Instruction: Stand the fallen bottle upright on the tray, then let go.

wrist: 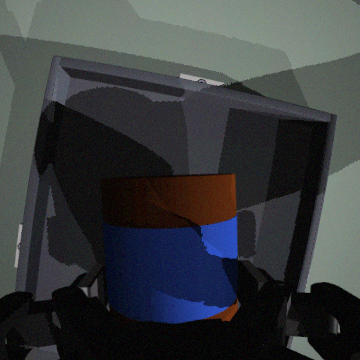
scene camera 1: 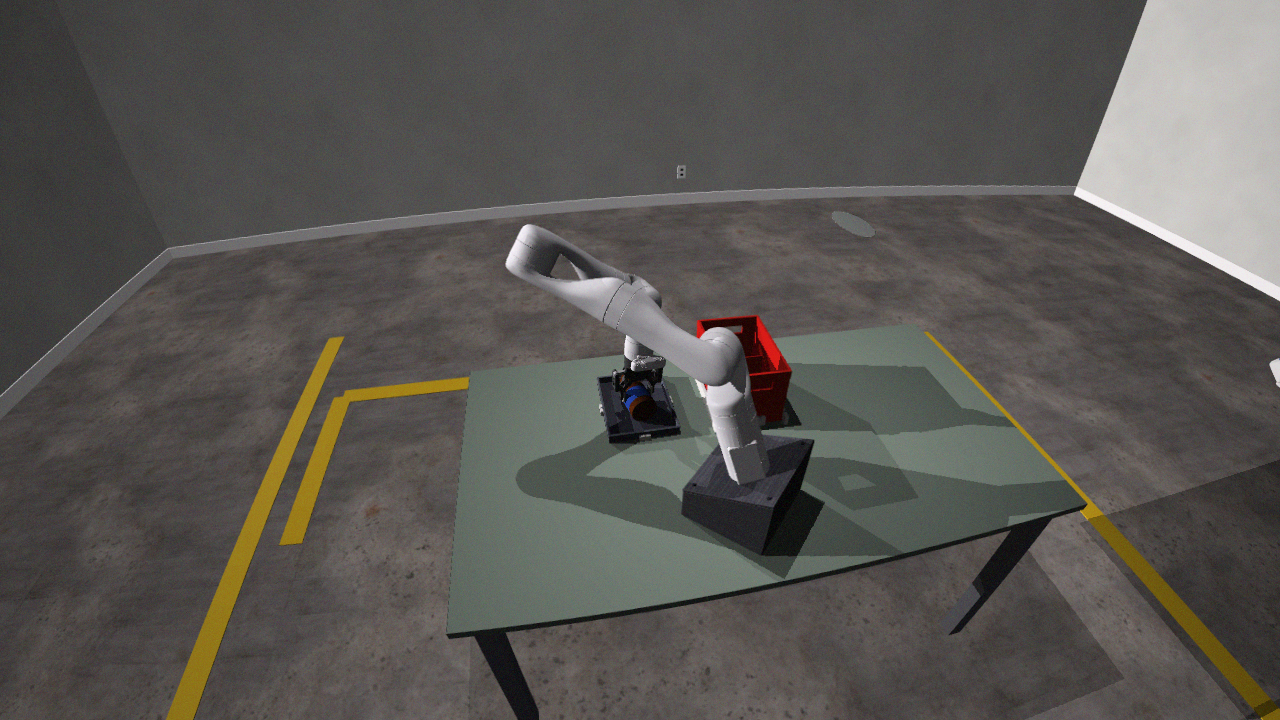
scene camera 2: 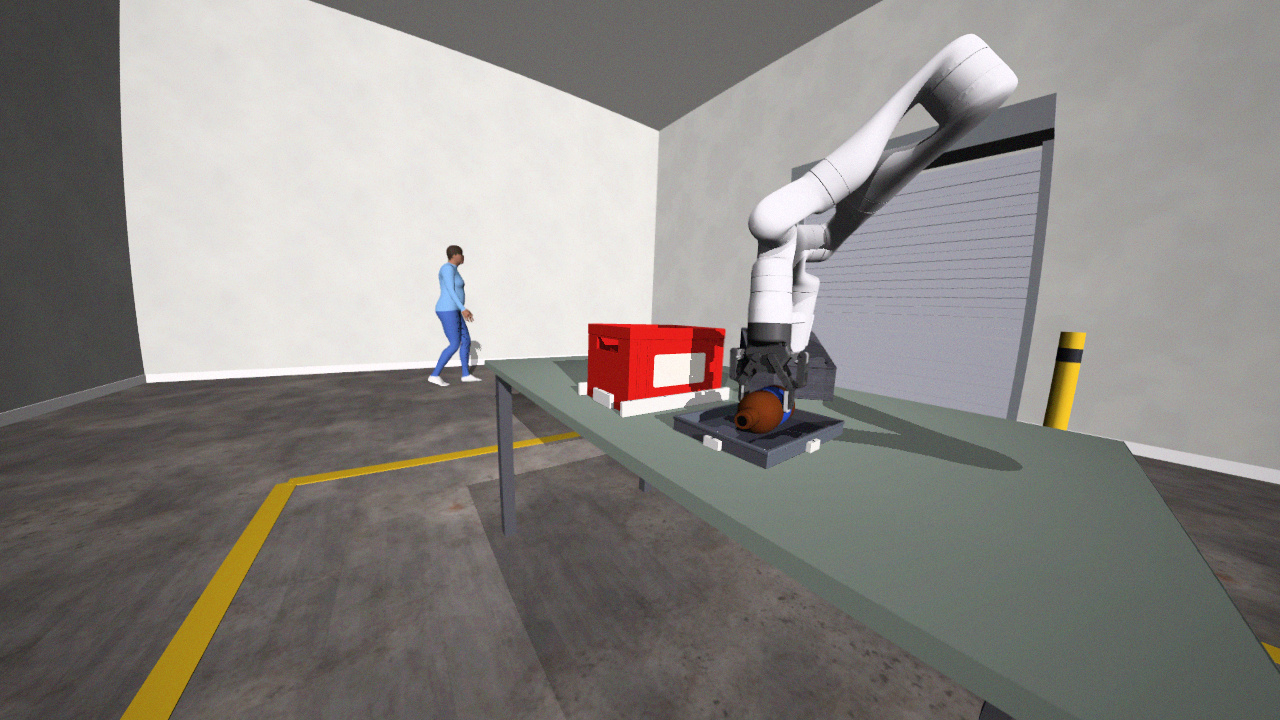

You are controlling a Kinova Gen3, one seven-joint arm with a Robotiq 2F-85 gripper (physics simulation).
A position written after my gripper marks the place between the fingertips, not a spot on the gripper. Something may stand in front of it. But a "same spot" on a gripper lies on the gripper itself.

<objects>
my gripper: wrist 172, 278; scene camera 1; scene camera 2
same spot on my gripper: (scene camera 1: 624, 384) = (scene camera 2: 790, 375)
</objects>
